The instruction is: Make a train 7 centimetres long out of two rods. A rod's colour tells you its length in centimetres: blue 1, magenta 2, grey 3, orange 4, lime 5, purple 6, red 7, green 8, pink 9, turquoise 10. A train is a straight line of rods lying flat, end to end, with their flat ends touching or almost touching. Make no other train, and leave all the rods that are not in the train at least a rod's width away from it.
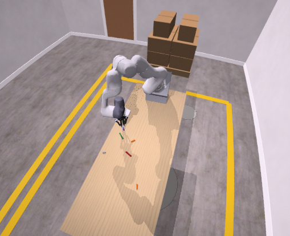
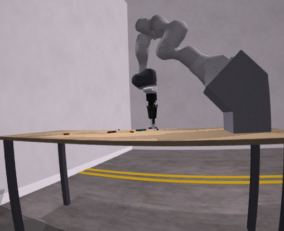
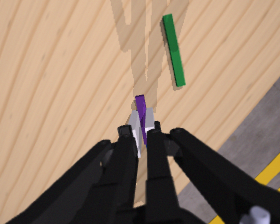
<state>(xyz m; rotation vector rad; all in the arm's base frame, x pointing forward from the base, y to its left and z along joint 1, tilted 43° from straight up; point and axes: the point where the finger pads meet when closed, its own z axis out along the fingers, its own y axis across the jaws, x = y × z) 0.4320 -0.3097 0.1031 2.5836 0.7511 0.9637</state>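
Right now the purple rod is 3 cm below my hand. From my hand the other things lie so: small blue rod (4 cm below, 3 cm behind, 2 cm to the right); then red rod (28 cm ahead, 9 cm to the left, 4 cm below); then green rod (9 cm ahead, 4 cm below, 1 cm to the right).
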